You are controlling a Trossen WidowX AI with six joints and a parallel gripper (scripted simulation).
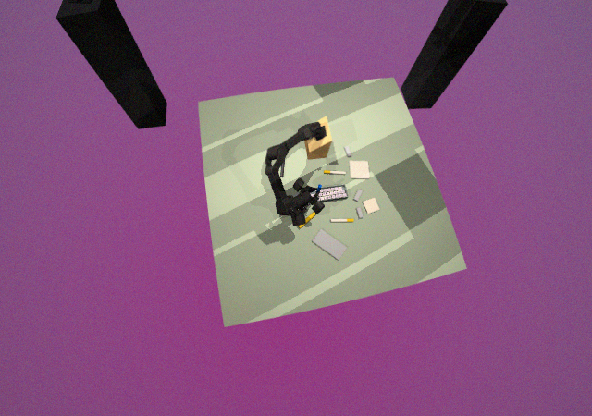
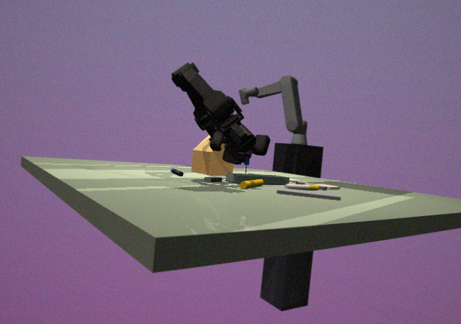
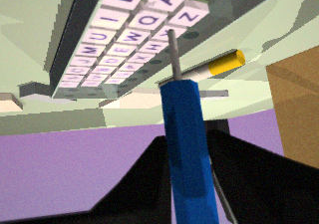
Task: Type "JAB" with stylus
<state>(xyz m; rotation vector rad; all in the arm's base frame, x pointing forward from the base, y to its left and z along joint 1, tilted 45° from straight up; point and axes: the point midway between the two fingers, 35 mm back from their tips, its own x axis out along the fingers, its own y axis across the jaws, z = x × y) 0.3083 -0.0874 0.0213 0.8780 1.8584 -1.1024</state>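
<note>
The yellow marker lies 12 cm ahead of my gripper tip, 8 cm below it and 5 cm to the right of it. Round my gripper tip: blue stylus: 1 cm below; grey sheet: 27 cm ahead, 8 cm below, 3 cm to the left; stylus tip: 5 cm below.
</note>
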